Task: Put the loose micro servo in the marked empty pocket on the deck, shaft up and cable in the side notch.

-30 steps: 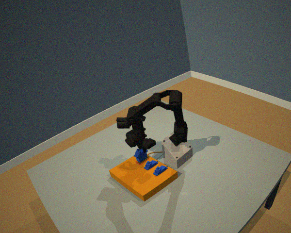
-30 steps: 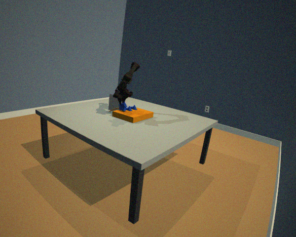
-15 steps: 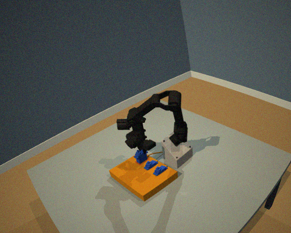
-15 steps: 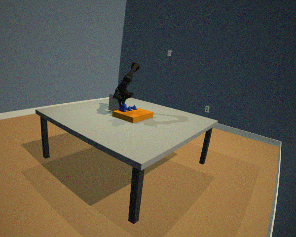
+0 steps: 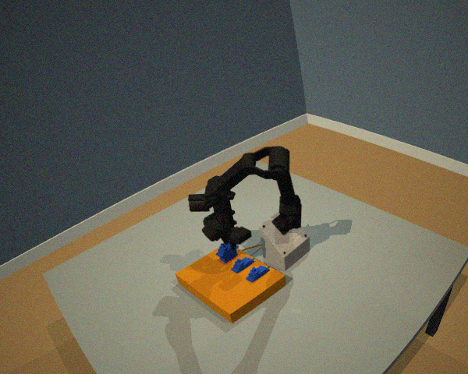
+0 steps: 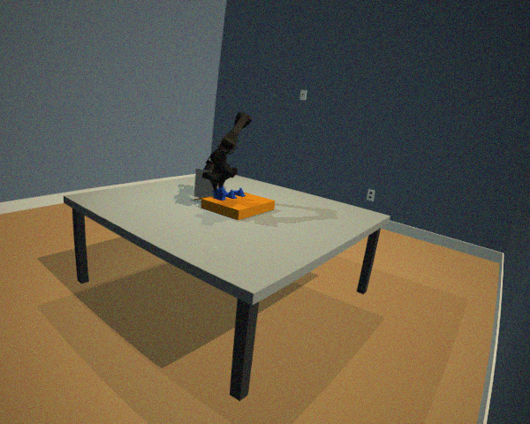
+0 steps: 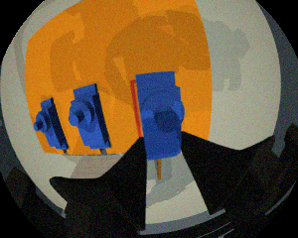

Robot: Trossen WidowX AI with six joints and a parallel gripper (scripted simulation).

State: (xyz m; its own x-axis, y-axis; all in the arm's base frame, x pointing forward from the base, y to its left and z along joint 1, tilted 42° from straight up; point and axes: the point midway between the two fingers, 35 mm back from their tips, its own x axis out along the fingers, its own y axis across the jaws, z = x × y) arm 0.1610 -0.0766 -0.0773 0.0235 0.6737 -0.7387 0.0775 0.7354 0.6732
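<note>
Right now the orange deck is 13 cm ahead of my gripper tip, 7 cm to the left of it and 6 cm below it.
</note>
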